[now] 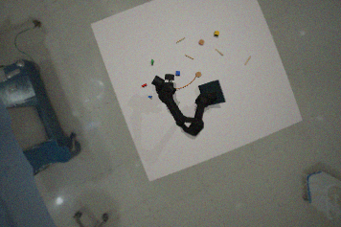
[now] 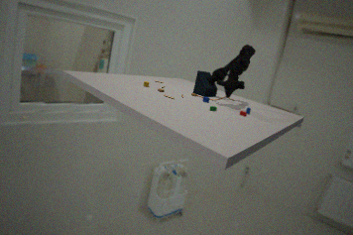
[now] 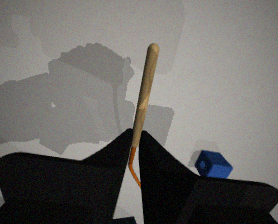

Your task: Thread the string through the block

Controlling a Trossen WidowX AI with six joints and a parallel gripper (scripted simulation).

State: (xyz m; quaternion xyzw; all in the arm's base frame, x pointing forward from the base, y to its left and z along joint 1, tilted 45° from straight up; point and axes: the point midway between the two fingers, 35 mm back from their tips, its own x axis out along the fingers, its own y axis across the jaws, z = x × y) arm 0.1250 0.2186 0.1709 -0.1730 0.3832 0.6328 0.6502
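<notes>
The blue cube is 10 cm ahead of my gripper tip, 9 cm to the right of it and 4 cm below it. From my gripper tip the other things lie so: blue piece 3 cm behind, 15 cm to the left, 4 cm below; then thin wooden stick 1 cm to the left; then red piece 7 cm ahead, 18 cm to the left, 4 cm below.
</notes>
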